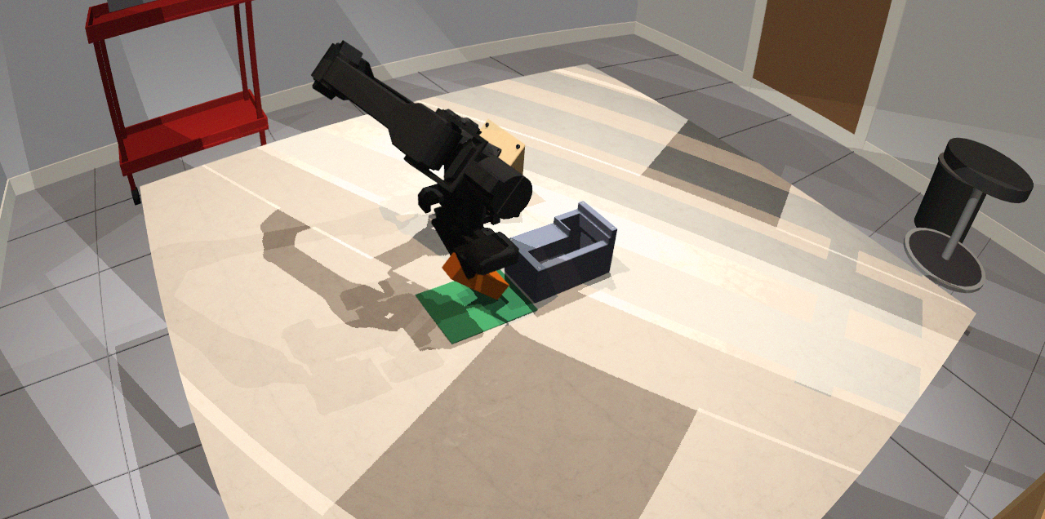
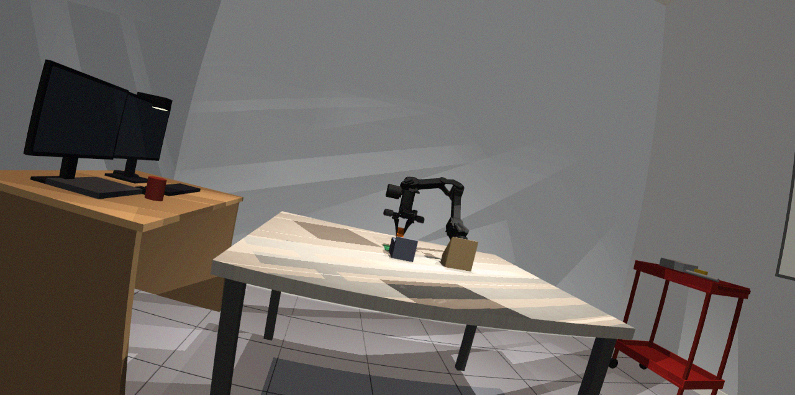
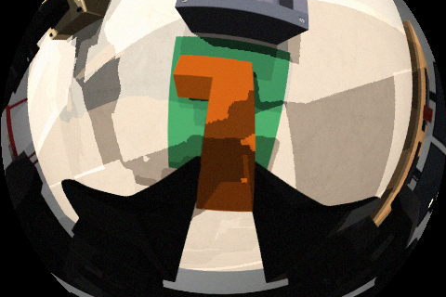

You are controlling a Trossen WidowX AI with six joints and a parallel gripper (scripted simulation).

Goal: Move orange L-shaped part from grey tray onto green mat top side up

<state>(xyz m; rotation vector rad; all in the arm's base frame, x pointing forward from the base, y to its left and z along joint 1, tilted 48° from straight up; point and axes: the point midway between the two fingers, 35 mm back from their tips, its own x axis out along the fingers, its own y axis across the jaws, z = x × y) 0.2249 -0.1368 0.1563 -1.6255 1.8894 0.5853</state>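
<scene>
Right now my gripper tip is 30 mm to the right of the orange L-shaped part, 30 mm above it and 10 mm past it. The rest, counted from my gripper tip: green mat 90 mm below, 20 mm to the left.
</scene>
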